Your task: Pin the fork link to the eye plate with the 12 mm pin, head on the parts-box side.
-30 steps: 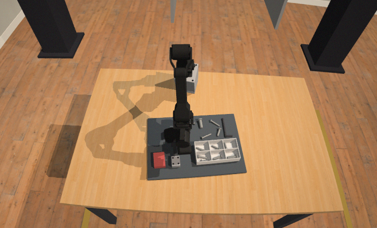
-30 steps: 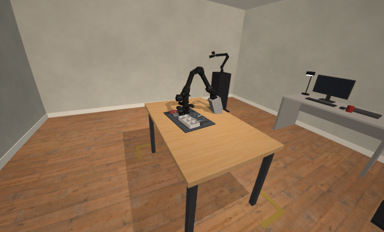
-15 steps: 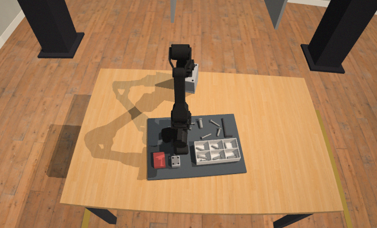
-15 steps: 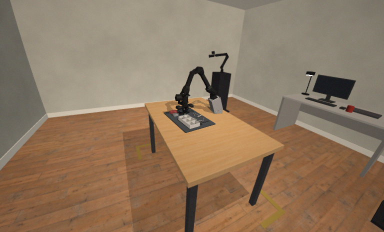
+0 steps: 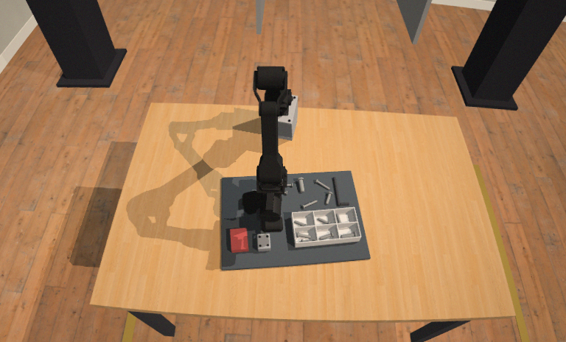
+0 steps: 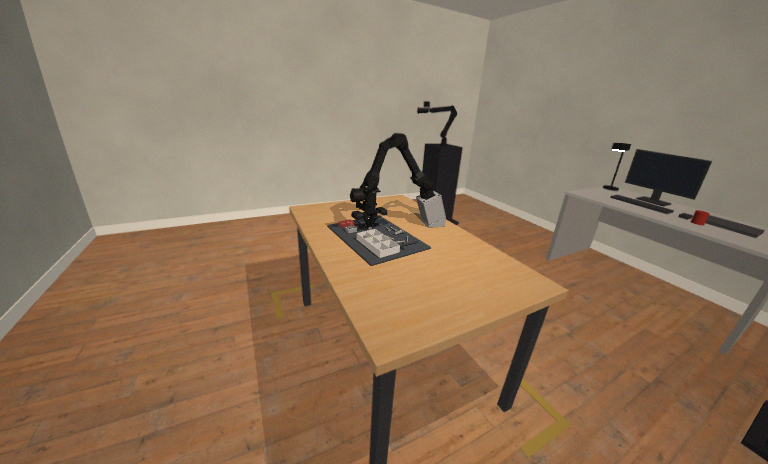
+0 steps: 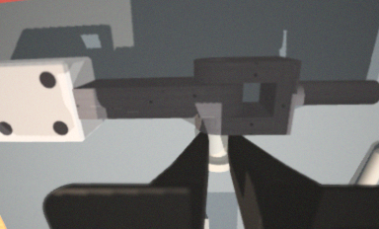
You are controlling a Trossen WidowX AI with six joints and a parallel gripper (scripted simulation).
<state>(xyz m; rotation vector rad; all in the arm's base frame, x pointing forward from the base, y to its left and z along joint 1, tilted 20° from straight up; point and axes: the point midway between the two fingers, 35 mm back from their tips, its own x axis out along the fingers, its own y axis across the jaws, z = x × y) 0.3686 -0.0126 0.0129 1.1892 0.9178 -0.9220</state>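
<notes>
My gripper is now 30 mm above the pale pin and 10 mm to the left of it. From my hand the other things lie so: dark eye plate bar 30 mm below, 20 mm to the right, 20 mm ahead; then light grey block 100 mm ahead, 30 mm below, 20 mm to the right; then red block 90 mm to the right, 90 mm ahead, 40 mm below.
</notes>
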